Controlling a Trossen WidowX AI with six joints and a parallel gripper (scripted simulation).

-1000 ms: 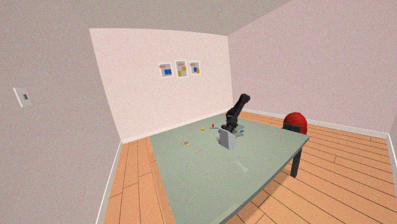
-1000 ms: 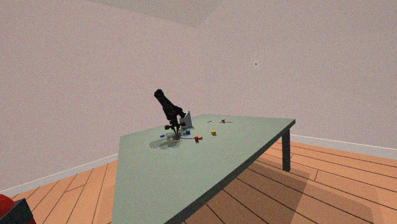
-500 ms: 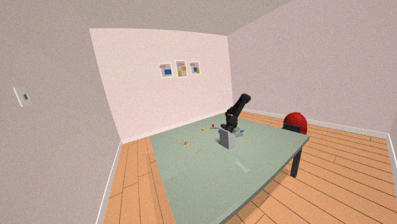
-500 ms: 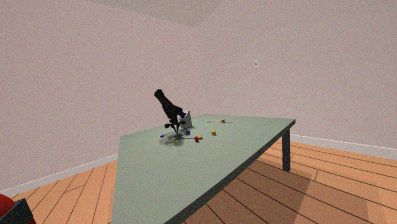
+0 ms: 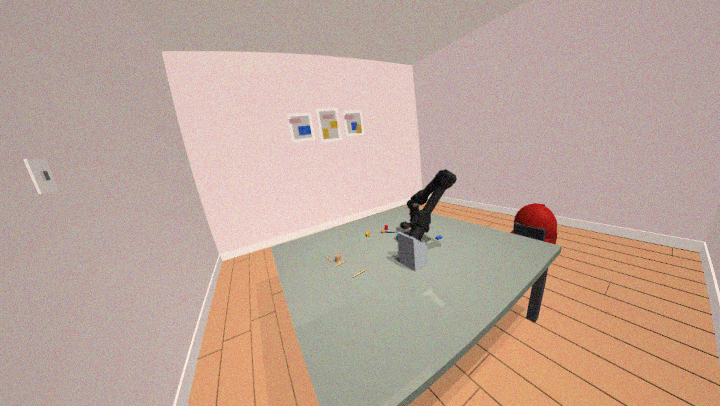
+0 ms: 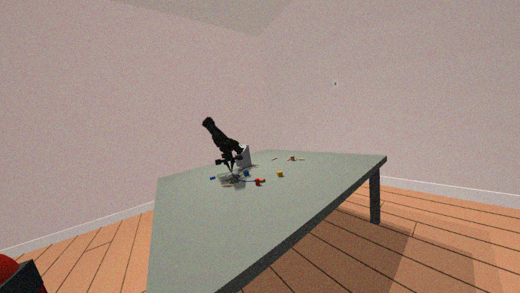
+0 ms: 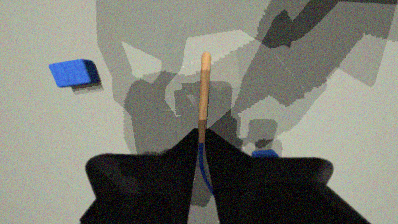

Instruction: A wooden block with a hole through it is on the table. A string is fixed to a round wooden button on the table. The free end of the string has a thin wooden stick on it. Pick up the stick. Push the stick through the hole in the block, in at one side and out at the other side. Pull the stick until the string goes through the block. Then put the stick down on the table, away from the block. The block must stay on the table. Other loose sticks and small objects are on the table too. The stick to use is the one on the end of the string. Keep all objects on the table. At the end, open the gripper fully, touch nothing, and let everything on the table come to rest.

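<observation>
Right now the thin wooden stick is 10 mm behind my gripper tip and 10 mm to the left of it. Round my gripper tip: blue block 90 mm behind, 110 mm to the right, 30 mm below; then thin stick 140 mm ahead, 110 mm to the right, 30 mm below; then round wooden button 270 mm ahead, 50 mm to the left, 30 mm below.
</observation>
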